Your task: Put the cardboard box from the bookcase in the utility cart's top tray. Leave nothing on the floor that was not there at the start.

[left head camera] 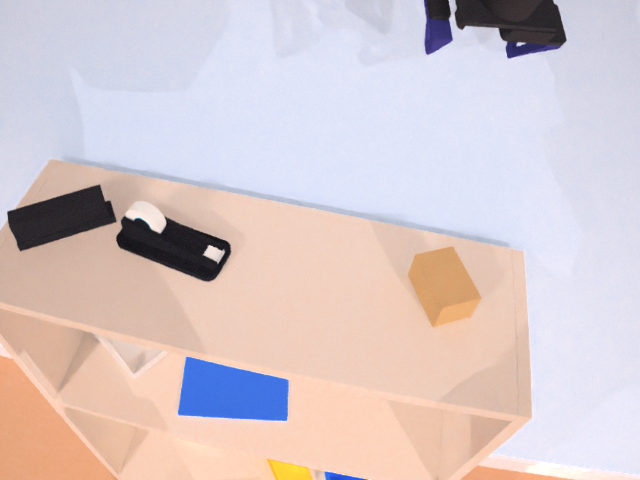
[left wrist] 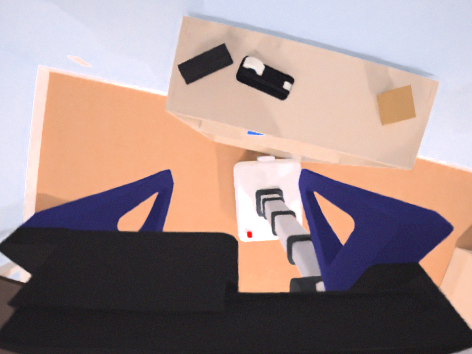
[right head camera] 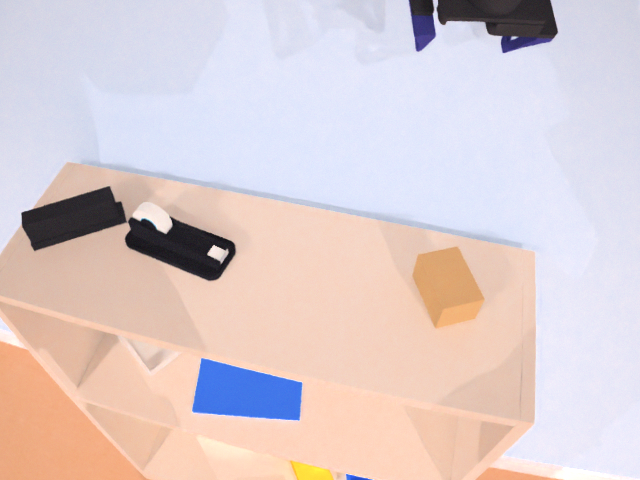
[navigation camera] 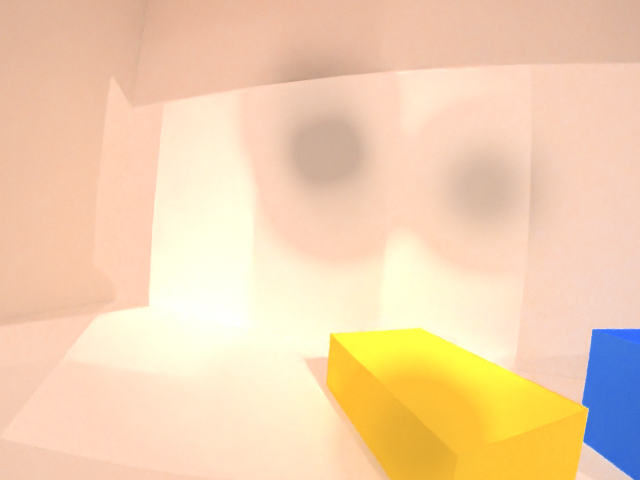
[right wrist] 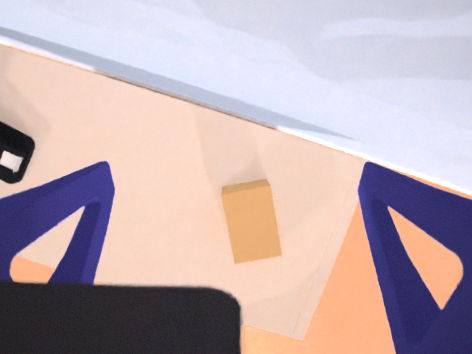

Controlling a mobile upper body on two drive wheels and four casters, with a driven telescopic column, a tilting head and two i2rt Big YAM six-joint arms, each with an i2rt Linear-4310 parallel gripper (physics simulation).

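Note:
The cardboard box is a small tan block on the bookcase's top, near its right end. My right gripper is open and empty, high above the bookcase top. In the right wrist view the box lies below the space between its fingers, a little nearer the picture's bottom than the fingertips. My left gripper is open and empty, high over the floor and robot base in front of the bookcase. The utility cart does not show clearly in any view.
A black tape dispenser and a black block-like thing lie toward the bookcase's left end. Blue and yellow blocks are on lower shelves. The white base stands close to the bookcase front; a wall runs behind it.

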